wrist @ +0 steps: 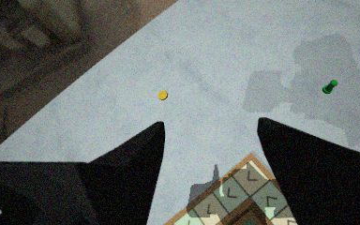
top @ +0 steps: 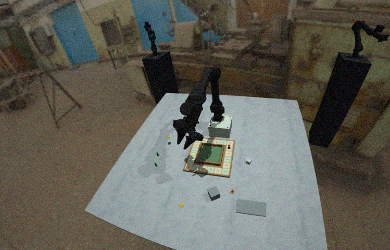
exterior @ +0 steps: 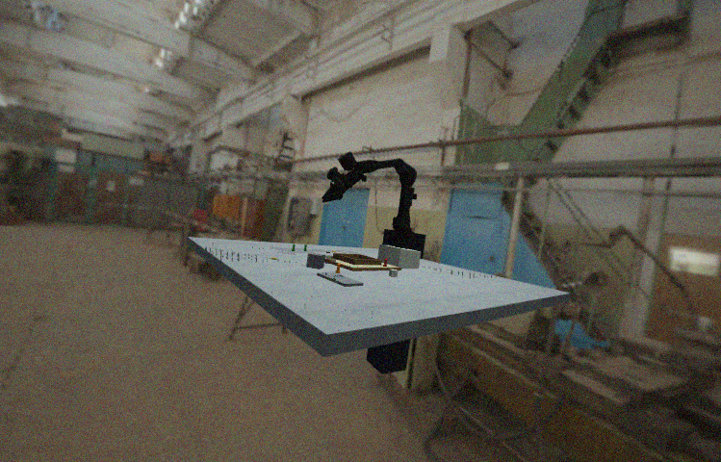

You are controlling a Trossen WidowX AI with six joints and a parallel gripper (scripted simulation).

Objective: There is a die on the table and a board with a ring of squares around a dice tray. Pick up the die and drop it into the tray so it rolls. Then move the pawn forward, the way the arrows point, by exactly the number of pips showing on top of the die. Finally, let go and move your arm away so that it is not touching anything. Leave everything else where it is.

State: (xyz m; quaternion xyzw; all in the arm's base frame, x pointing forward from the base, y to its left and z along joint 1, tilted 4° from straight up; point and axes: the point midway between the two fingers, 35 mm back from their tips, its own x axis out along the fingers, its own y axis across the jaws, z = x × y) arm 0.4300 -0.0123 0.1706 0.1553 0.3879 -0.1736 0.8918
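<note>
The white die is 31 cm to the left of my gripper tip, 25 cm below it and 20 cm behind it. Also, from my gripper tip: green dice tray: 25 cm below, 18 cm behind, 6 cm to the left; orange pawn: 27 cm to the left, 24 cm below, 2 cm ahead; red pawn: 26 cm behind, 23 cm below, 16 cm to the left.
</note>
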